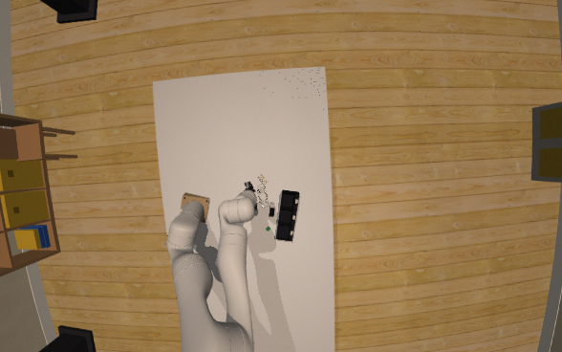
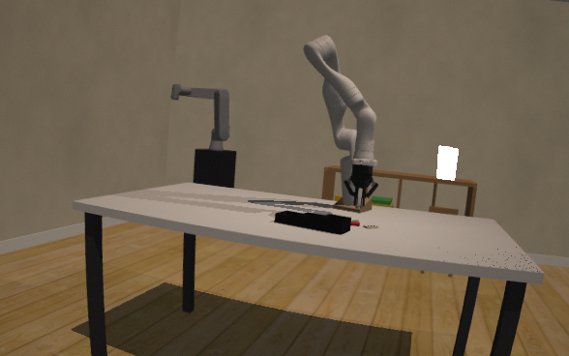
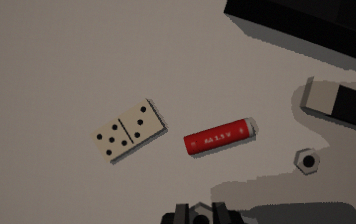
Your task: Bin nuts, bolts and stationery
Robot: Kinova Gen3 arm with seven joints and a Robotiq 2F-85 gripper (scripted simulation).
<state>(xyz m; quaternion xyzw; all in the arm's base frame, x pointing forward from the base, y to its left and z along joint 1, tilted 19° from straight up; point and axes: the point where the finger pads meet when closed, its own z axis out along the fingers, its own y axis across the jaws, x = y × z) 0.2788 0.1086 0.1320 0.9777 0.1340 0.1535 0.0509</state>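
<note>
Now: hand 17 cm short of the black double bin, 12 cm to the left of it and 6 cm above it. Round my hand: domino 8 cm below, 6 cm to the left, 3 cm ahead; black eraser 9 cm to the right, 9 cm ahead, 7 cm below; red battery 7 cm below, 4 cm ahead, 1 cm to the right.
</note>
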